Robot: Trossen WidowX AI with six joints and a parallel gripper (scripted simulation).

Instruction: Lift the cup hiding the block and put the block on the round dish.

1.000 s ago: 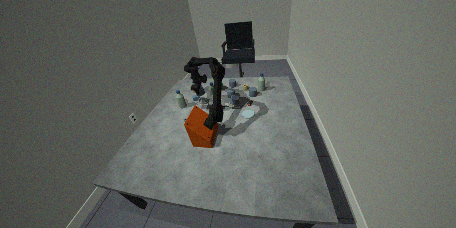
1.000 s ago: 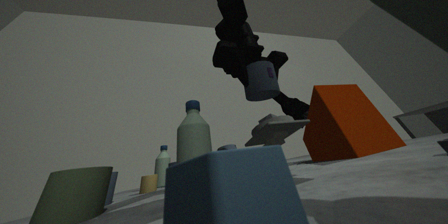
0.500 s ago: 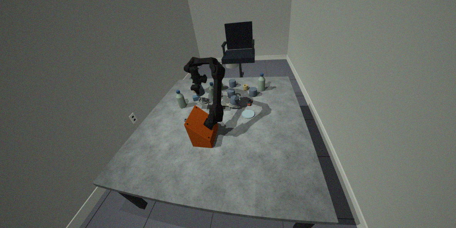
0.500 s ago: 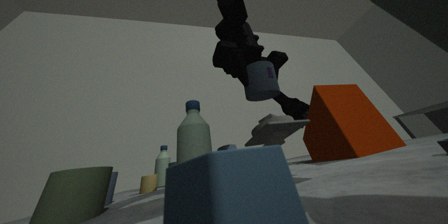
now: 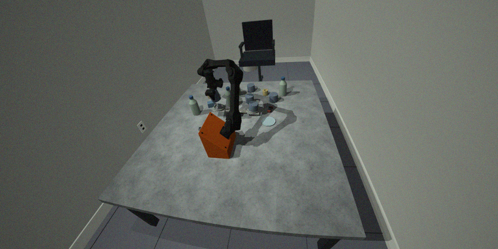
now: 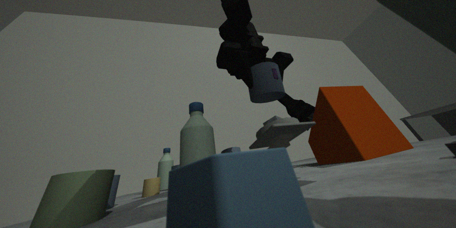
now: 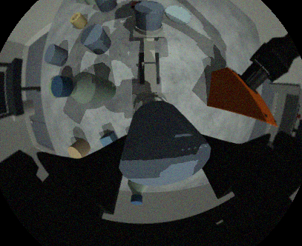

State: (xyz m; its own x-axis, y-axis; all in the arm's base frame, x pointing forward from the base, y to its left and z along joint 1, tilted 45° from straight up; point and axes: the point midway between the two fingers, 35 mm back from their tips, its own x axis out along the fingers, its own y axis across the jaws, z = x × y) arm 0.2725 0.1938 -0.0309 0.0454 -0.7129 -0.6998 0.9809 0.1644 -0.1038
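My gripper tip is 10 mm to the left of the grey block and 80 mm above it. The rest, counted from my gripper tip: tan cylinder 270 mm ahead, 170 mm to the left, 130 mm below; then pale round dish 40 mm behind, 390 mm to the right, 170 mm below; then blue cube 130 mm ahead, 120 mm to the left, 150 mm below.
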